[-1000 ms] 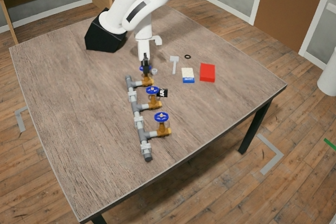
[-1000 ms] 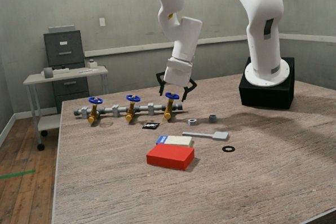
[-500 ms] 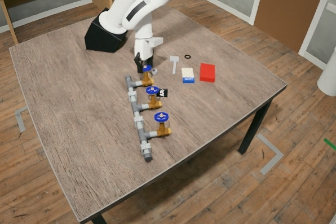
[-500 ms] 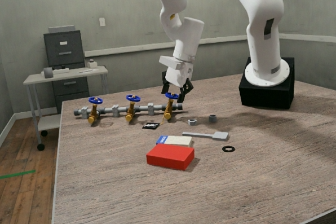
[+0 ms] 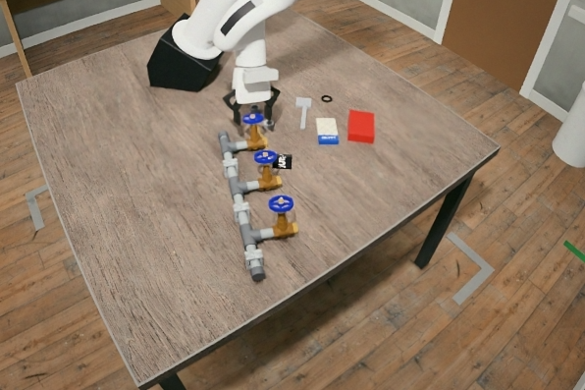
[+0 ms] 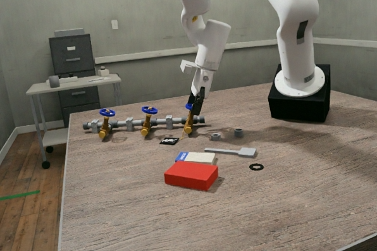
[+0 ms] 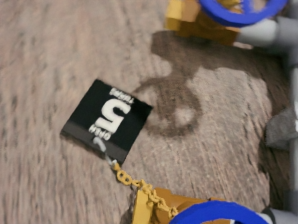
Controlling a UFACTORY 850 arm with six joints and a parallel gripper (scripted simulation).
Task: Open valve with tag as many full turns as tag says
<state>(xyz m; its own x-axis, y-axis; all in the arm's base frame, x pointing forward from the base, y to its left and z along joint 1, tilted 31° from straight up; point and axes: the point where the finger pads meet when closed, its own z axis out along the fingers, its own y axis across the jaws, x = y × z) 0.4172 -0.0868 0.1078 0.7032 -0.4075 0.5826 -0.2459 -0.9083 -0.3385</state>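
My hand is 9 cm to the right of the grey hex nut, 9 cm above it and 5 cm past it. Round my hand: grey cap (13 cm behind, 10 cm below, 9 cm to the left); then grey t-shaped tool (23 cm to the left, 10 cm below, 5 cm behind); then black tag (10 cm below, 10 cm ahead, 4 cm to the left).
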